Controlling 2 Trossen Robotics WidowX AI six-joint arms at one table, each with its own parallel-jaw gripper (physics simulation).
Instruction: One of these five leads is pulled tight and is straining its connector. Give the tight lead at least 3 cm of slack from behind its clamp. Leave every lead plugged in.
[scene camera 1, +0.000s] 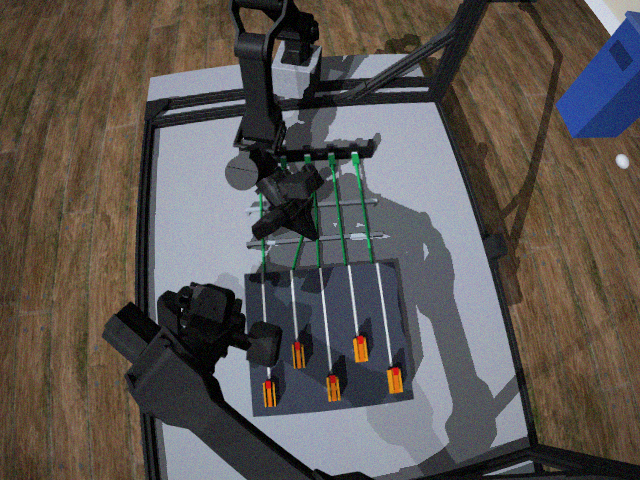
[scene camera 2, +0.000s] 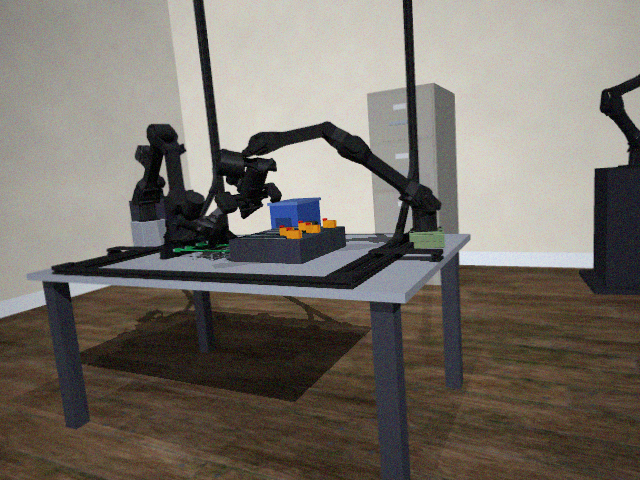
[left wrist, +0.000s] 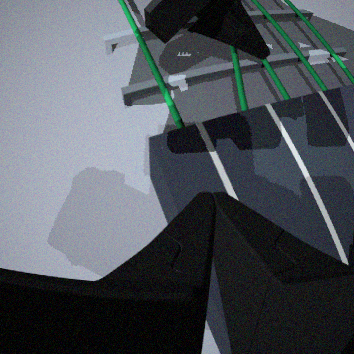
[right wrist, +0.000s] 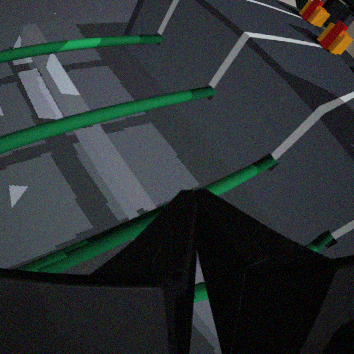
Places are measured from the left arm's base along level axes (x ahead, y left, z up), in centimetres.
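Pixels of known places: left gripper, fingertip midpoint: (scene camera 1: 240, 301) (scene camera 2: 243, 217) (left wrist: 210, 205); right gripper, fingertip midpoint: (scene camera 1: 315, 239) (left wrist: 266, 55) (right wrist: 193, 202); left arm's base, origin of the base link: (scene camera 2: 426, 230) (right wrist: 324, 24); right arm's base, origin of the base link: (scene camera 1: 297, 55) (scene camera 2: 148, 220).
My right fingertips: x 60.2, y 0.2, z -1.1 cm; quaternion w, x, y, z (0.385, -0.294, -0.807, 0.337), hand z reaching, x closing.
Observation:
Ahead of a thing's pixels: the offset from my right fingertips to its middle. "spot": to the spot under its first point.
Five green leads {spot: dx +4.4, dy -7.0, dz -0.8 cm} (scene camera 1: 339, 210) run from a black comb bar {spot: dx +16.9, dy -14.4, dz -0.6 cm} (scene camera 1: 347, 151) across two grey clamp bars {spot: dx -1.2, dy -6.4, dz -1.4 cm} (scene camera 1: 347, 236) onto a dark block (scene camera 1: 366, 305) (scene camera 2: 285, 249) (left wrist: 189, 172). There they turn white and end in orange connectors (scene camera 1: 360, 349) (scene camera 2: 293, 233) (right wrist: 333, 36). My right gripper (scene camera 1: 304, 230) (scene camera 2: 217, 221) (right wrist: 193, 202) is shut and empty. It sits low on the second lead from the left (scene camera 1: 297, 252) (right wrist: 239, 179), which bends sideways there. My left gripper (scene camera 1: 265, 344) (scene camera 2: 271, 191) (left wrist: 210, 205) is shut and empty. It hangs over the leftmost lead {spot: dx -8.4, dy +13.3, dz +3.1 cm} (scene camera 1: 264, 300) (left wrist: 218, 163) on the block.
A black frame (scene camera 1: 144, 200) rims the table. A blue box (scene camera 2: 294, 211) stands behind the block, a green box (scene camera 2: 427, 238) sits at the table's right end, and a grey cabinet (scene camera 2: 430, 143) stands behind. The right arm's grey base (scene camera 1: 294, 71) is at the back.

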